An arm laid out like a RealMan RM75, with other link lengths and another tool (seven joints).
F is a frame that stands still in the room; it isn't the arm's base.
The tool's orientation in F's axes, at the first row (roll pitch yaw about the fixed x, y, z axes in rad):
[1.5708, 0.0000, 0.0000]
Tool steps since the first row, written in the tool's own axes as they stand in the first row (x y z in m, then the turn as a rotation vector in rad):
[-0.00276, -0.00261, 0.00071, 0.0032, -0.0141, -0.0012]
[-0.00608, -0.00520, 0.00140, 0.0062, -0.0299, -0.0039]
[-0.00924, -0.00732, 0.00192, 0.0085, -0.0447, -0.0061]
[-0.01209, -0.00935, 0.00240, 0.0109, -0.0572, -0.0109]
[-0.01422, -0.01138, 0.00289, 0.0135, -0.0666, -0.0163]
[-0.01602, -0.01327, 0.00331, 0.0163, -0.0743, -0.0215]
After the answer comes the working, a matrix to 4 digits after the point.
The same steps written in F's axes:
[-0.00276, -0.00071, -0.00261, 0.0032, 0.0012, -0.0141]
[-0.00608, -0.00140, -0.00520, 0.0062, 0.0039, -0.0299]
[-0.00924, -0.00192, -0.00732, 0.0085, 0.0061, -0.0447]
[-0.01209, -0.00240, -0.00935, 0.0109, 0.0109, -0.0572]
[-0.01422, -0.00289, -0.01138, 0.0135, 0.0163, -0.0666]
[-0.01602, -0.00331, -0.01327, 0.0163, 0.0215, -0.0743]

The tool's axes in the first row as the columns of a matrix, in F's axes (rounded; the answer above uses it unrounded):
[1.0000, 0.0000, 0.0000]
[0.0000, 0.0000, -1.0000]
[0.0000, 1.0000, 0.0000]

